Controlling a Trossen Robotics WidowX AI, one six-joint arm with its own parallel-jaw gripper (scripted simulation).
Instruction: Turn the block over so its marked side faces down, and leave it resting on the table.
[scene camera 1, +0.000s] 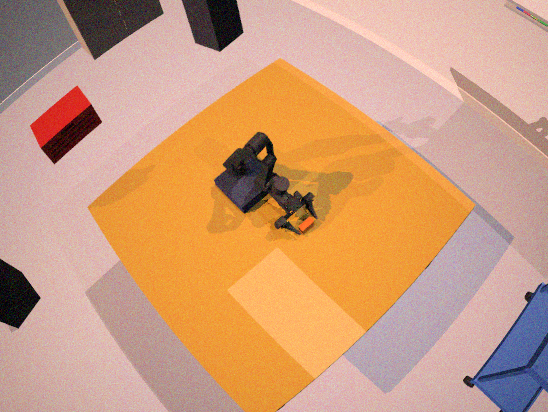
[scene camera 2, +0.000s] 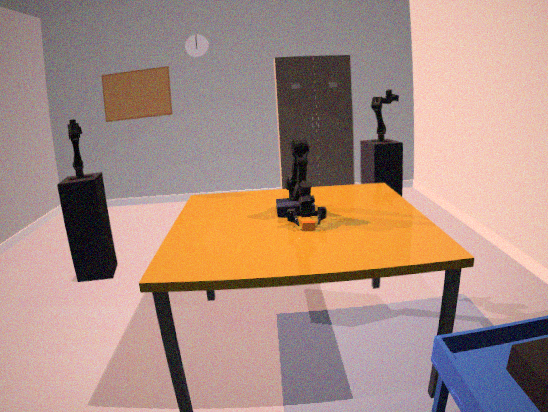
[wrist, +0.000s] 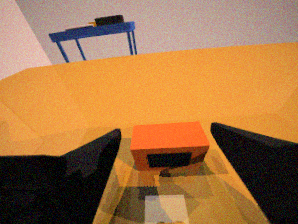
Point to my gripper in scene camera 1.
308, 227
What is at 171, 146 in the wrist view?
A block.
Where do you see my gripper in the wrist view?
At 165, 129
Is my gripper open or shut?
Open.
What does my gripper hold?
Nothing.
